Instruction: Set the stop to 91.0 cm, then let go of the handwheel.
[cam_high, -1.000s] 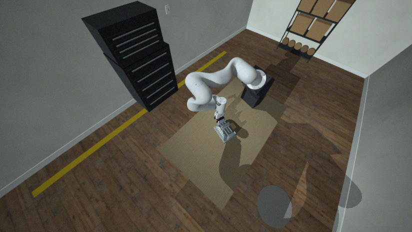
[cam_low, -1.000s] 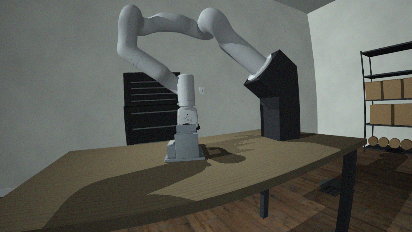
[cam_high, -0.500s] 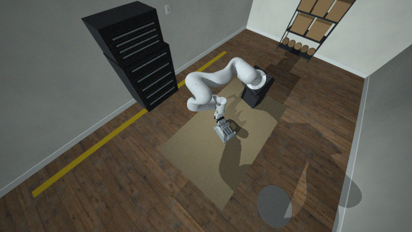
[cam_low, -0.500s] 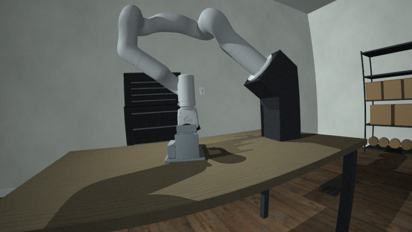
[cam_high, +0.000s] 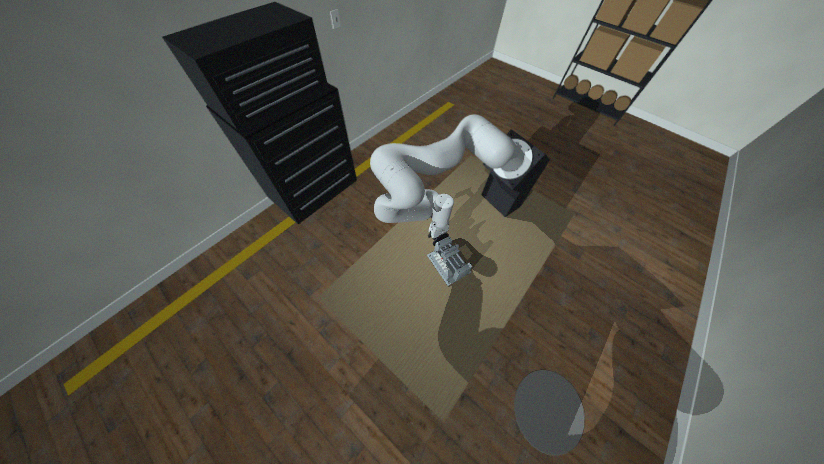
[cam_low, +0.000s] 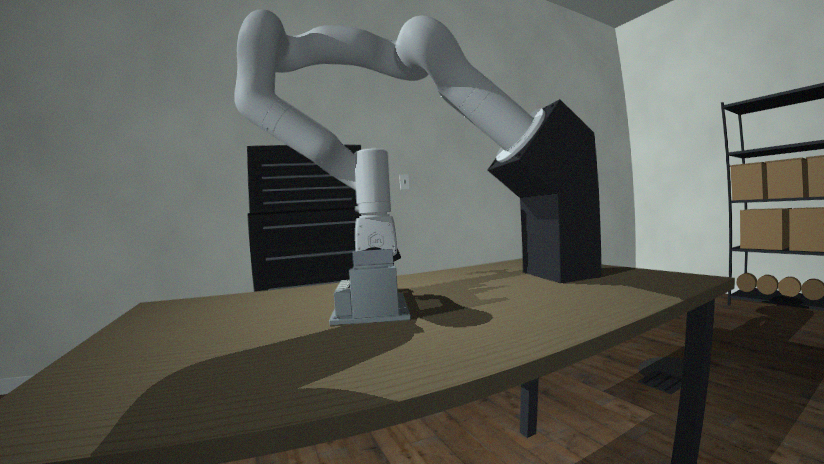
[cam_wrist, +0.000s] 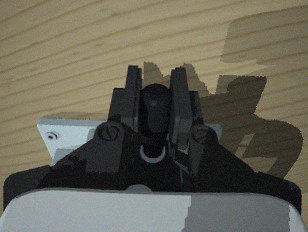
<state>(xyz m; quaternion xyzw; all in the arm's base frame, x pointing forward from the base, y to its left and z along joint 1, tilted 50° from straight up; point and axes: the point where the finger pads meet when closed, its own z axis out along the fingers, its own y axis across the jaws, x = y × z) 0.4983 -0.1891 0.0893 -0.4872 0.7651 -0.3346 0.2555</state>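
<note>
The black crank knob is 10 mm to the left of my hand and 10 mm ahead of it.
</note>
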